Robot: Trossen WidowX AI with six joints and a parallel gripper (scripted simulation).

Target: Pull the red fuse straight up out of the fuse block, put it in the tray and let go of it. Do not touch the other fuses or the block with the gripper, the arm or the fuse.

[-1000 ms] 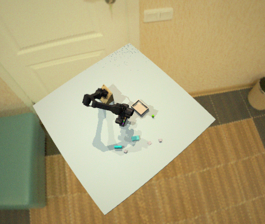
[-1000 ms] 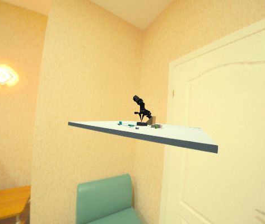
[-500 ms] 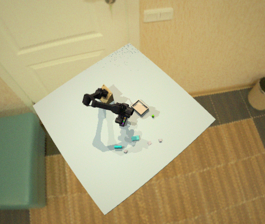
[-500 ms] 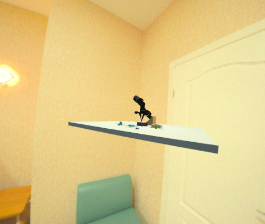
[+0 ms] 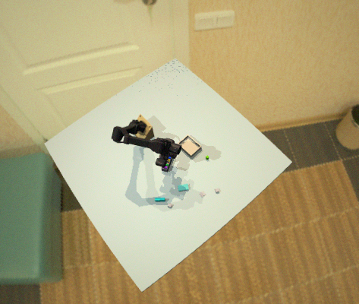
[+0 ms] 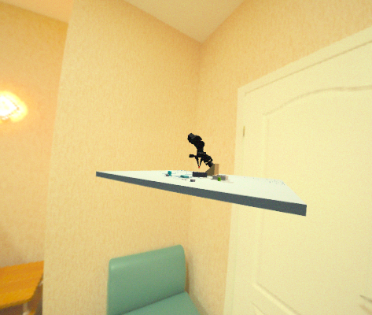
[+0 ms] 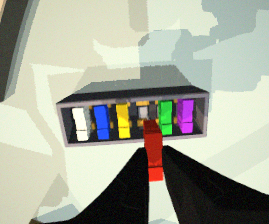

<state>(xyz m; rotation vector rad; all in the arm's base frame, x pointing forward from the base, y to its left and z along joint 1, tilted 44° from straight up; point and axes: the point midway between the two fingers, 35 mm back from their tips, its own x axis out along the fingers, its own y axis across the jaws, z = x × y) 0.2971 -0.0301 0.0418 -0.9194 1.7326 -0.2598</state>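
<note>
My gripper tip is now 20 cm to the right of the tray, 9 cm above it and 2 cm short of it. From my gripper tip the other things lie so: red fuse: 1 cm below; then green fuse: 7 cm below, 2 cm to the right, 1 cm ahead.
</note>
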